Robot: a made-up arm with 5 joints.
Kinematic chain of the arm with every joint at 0, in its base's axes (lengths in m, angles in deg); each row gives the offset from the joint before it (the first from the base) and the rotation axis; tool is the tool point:
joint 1: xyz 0 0 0.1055 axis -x
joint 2: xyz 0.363 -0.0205 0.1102 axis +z
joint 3: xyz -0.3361 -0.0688 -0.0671 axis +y
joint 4: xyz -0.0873 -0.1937 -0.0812 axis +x
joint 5: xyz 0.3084 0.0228 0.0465 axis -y
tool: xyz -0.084 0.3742 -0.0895
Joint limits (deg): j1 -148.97..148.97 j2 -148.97..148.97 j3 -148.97..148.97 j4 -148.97..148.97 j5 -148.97..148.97
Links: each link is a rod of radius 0.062 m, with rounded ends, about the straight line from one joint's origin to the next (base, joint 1, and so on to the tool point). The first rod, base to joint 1, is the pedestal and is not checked.
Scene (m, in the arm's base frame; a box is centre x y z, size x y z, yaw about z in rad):
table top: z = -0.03
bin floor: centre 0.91 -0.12 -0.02 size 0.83 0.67 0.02 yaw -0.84
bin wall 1: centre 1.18 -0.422 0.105 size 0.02 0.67 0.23 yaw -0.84
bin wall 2: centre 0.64 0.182 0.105 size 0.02 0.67 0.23 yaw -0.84
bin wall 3: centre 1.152 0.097 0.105 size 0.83 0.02 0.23 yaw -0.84
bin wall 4: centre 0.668 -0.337 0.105 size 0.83 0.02 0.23 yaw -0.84
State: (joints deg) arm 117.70 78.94 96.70 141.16 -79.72
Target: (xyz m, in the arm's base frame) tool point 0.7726 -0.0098 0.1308
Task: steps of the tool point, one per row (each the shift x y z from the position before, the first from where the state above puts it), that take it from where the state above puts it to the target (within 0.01 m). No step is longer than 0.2 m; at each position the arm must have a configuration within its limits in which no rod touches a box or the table.
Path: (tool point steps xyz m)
1: -0.0144 -0.0683 -0.1465
2: -0.0605 -0.0427 -0.1307
3: -0.0943 -0.0153 -0.0989

